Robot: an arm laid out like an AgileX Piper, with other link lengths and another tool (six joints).
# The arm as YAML. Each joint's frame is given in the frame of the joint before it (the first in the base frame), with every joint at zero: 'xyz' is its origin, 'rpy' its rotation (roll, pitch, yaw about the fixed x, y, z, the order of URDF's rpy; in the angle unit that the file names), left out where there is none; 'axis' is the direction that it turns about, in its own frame. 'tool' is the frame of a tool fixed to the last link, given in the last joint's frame.
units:
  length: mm
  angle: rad
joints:
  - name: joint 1
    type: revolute
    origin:
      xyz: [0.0, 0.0, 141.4]
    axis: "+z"
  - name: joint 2
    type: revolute
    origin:
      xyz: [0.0, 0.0, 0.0]
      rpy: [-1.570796, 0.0, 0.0]
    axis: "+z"
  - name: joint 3
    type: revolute
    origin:
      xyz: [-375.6, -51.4, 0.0]
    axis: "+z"
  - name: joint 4
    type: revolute
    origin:
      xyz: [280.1, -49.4, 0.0]
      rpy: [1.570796, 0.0, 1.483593]
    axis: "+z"
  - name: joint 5
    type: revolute
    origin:
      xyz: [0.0, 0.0, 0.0]
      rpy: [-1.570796, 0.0, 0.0]
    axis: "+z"
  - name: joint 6
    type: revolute
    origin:
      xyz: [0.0, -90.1, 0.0]
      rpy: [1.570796, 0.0, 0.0]
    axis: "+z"
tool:
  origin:
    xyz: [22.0, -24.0, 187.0]
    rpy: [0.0, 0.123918, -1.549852]
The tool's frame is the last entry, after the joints.
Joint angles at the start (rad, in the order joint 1, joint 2, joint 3, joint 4, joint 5, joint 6):
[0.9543 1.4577 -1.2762 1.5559 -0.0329 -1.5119]
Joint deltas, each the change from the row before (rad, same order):
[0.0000 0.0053 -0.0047 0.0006 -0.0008 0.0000]
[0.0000 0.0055 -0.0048 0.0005 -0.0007 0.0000]
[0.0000 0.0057 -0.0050 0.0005 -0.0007 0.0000]
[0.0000 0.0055 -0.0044 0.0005 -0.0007 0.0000]
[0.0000 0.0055 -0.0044 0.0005 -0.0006 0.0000]
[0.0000 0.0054 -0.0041 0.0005 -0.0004 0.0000]
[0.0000 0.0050 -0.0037 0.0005 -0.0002 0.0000]
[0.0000 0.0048 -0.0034 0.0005 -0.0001 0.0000]
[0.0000 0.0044 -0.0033 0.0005 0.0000 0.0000]
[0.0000 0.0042 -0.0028 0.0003 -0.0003 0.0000]
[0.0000 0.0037 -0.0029 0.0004 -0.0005 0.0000]
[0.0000 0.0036 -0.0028 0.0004 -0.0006 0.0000]
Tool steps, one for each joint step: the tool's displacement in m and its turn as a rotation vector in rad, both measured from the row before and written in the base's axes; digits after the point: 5 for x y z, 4 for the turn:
[0.00130 0.00147 -0.00040 -0.0002 0.0008 -0.0009]
[0.00132 0.00155 -0.00047 -0.0003 0.0008 -0.0007]
[0.00136 0.00161 -0.00048 -0.0003 0.0008 -0.0007]
[0.00131 0.00153 -0.00071 -0.0006 0.0010 -0.0007]
[0.00128 0.00155 -0.00072 -0.0006 0.0010 -0.0006]
[0.00121 0.00154 -0.00085 -0.0008 0.0011 -0.0004]
[0.00108 0.00145 -0.00085 -0.0008 0.0011 -0.0002]
[0.00102 0.00141 -0.00091 -0.0009 0.0012 -0.0002]
[0.00092 0.00131 -0.00074 -0.0006 0.0010 -0.0001]
[0.00093 0.00118 -0.00090 -0.0010 0.0010 -0.0003]
[0.00088 0.00101 -0.00056 -0.0004 0.0007 -0.0005]
[0.00088 0.00096 -0.00056 -0.0005 0.0007 -0.0006]

